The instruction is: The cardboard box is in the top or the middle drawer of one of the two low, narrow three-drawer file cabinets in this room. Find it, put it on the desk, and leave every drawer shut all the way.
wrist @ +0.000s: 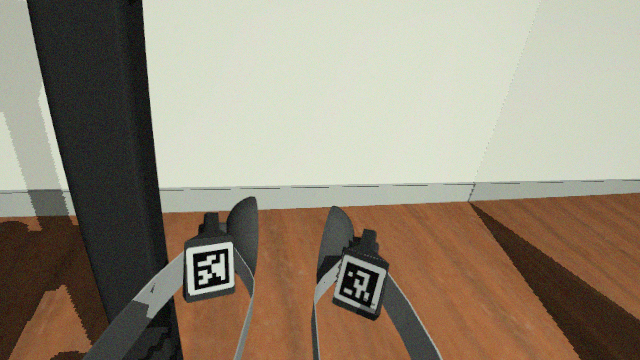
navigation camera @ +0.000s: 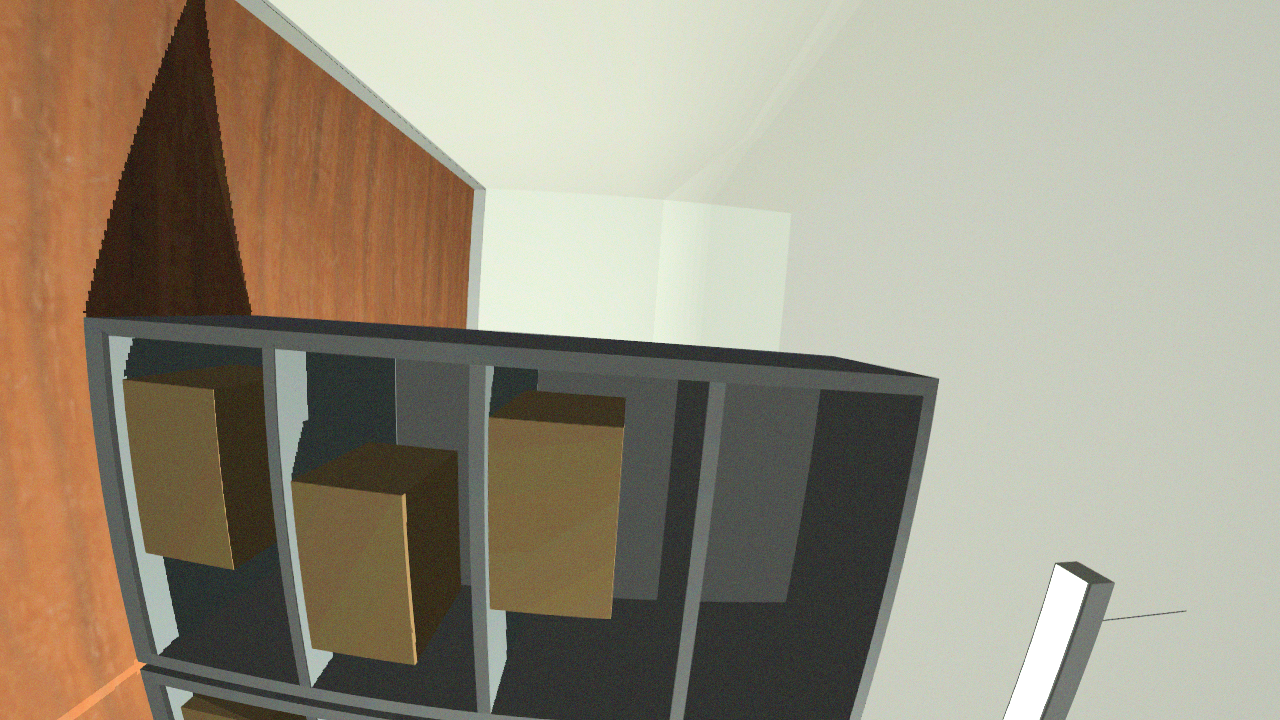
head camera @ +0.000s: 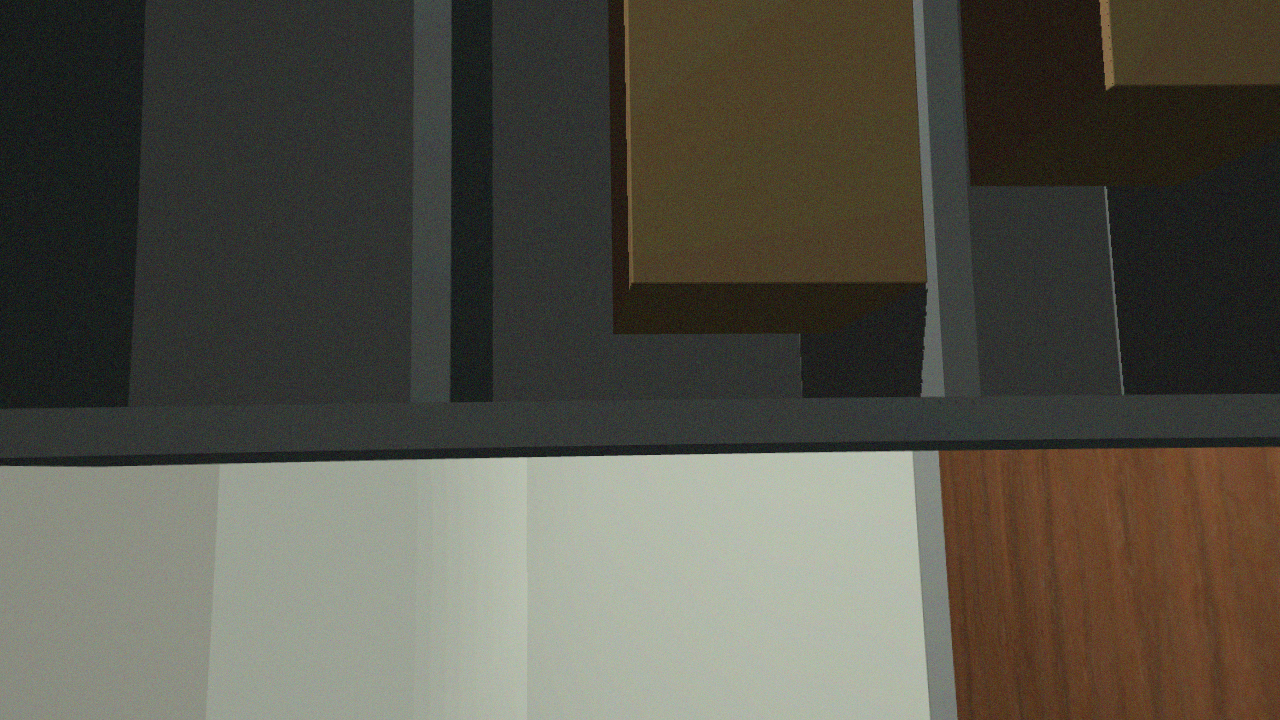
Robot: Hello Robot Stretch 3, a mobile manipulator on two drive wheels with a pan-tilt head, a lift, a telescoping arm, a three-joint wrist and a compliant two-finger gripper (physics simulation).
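Places are measured from the robot's base along level axes (x right, y back, z down), in metres.
Pixels of known places: gripper, fingertip midpoint: [wrist: 290,228].
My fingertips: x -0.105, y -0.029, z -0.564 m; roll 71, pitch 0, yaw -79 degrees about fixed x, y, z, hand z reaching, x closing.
Note:
Behind a point stands the place of what it marks.
My gripper [wrist: 290,228] {x -0.105, y -0.029, z -0.564 m} is open in the wrist view, with its two dark rounded fingertips apart and nothing between them. It is in front of a pale wall, above the wood floor. The file cabinets, their drawers, the desk and the cardboard box from the drawer do not show in any view, so whether the drawers are shut cannot be seen.
A dark grey shelf unit [head camera: 626,426] {x -0.003, y -0.799, z -1.270 m} [navigation camera: 358,345] {x -0.001, y -0.799, z -0.727 m} holds several brown boxes, among them one box [head camera: 774,143] {x 0.254, y -0.832, z -1.128 m} [navigation camera: 554,519] {x 0.331, y -0.837, z -1.131 m}. A dark post [wrist: 100,125] stands left of the gripper. A white-faced bar [navigation camera: 1049,640] {x 0.446, y -0.604, z -2.077 m} is at lower right. The wood floor [wrist: 285,310] {x -0.497, y -0.119, z 0.000 m} meets the wall [wrist: 325,100] {x -0.955, y -0.266, z -0.397 m}.

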